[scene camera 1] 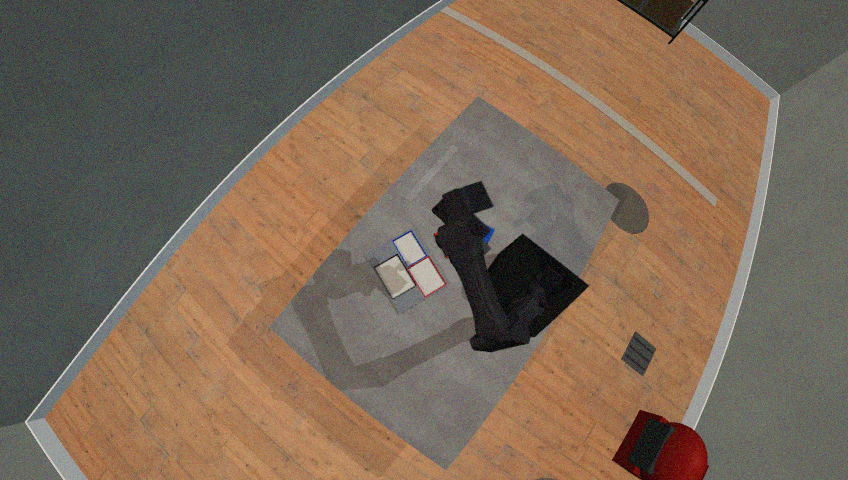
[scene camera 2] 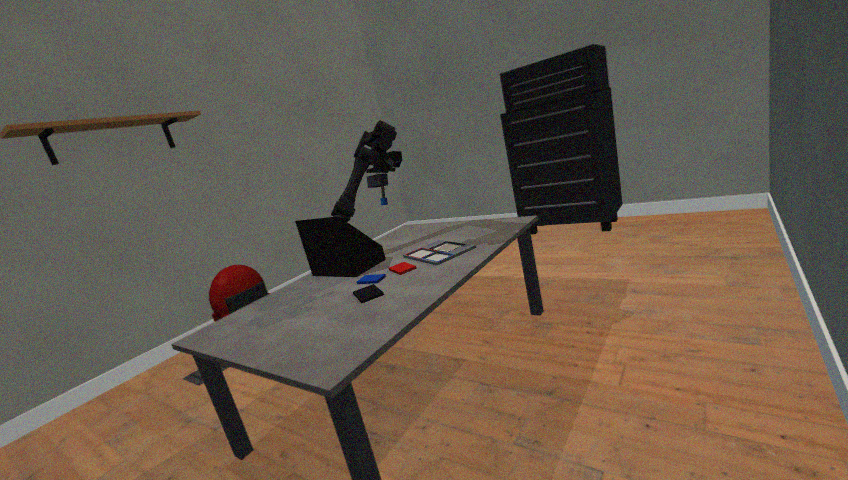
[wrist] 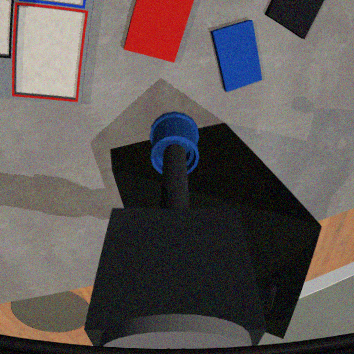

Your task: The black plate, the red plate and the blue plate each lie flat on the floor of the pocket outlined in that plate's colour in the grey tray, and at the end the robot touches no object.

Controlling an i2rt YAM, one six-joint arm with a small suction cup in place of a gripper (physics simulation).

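Frame: origin at the arm's base, x ahead, y up, z right, level; metres.
Seen in the pictures: hand, tool point: (scene camera 2: 384, 204) (wrist: 174, 133); arm's base, link origin: (scene camera 1: 535, 291) (scene camera 2: 334, 233).
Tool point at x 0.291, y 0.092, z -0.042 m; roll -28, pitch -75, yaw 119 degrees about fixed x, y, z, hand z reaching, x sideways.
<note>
Offsets run from my tool point to a thing's top centre. "*": to the spot under its first point.
The red plate {dy -0.250, dx +0.050, dz +0.046 m} (scene camera 2: 402, 268) (wrist: 159, 30), blue plate {dy -0.250, dx -0.020, dz +0.158 m} (scene camera 1: 489, 234) (scene camera 2: 371, 278) (wrist: 236, 55) and black plate {dy -0.251, dx +0.068, dz +0.274 m} (scene camera 1: 480, 195) (scene camera 2: 368, 293) (wrist: 296, 16) lie flat and apart on the table, outside the grey tray {dy -0.249, dx +0.109, dz -0.139 m} (scene camera 1: 407, 302) (scene camera 2: 461, 252) (wrist: 85, 75). The arm hides most of the red plate and part of the blue plate in scene camera 1. The tray's black-outlined pocket {* dy -0.257, dx +0.147, dz -0.190 m} (scene camera 1: 389, 274), blue-outlined pocket {* dy -0.258, dx +0.153, dz -0.063 m} (scene camera 1: 409, 247) and red-outlined pocket {* dy -0.257, dx +0.036, dz -0.111 m} (scene camera 1: 426, 276) show bare pale floors. My suction cup (scene camera 2: 383, 201) (wrist: 175, 127) hangs high above the table, open and touching nothing; the arm hides it in scene camera 1.
The black arm base (scene camera 1: 538, 273) (scene camera 2: 339, 249) stands at the table's edge, near the blue plate. A tall black cabinet (scene camera 2: 562, 139) stands beyond the table's far end. A wall shelf (scene camera 2: 107, 123) and a red round object (scene camera 1: 684, 452) (scene camera 2: 235, 285) are away from the table.
</note>
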